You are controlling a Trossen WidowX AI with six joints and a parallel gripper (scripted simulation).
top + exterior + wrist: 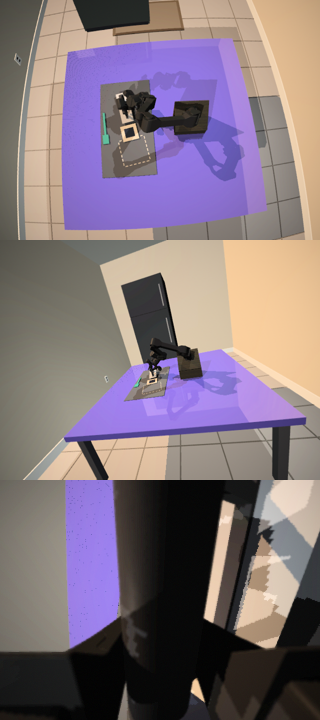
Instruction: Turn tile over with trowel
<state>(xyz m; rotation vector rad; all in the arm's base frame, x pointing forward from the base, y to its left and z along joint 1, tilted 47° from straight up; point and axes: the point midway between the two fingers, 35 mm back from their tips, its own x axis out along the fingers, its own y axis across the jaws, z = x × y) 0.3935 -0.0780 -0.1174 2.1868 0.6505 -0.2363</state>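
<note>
Right now my gripper tip is 1 cm past the grey mat, 10 cm to the right of it and 9 cm above it. From my gripper tip the other things lie so: trowel 3 cm behind, 1 cm below; green flat tool 13 cm ahead, 10 cm to the left, 7 cm below; tile 3 cm behind, 14 cm to the left, 7 cm below.
</note>
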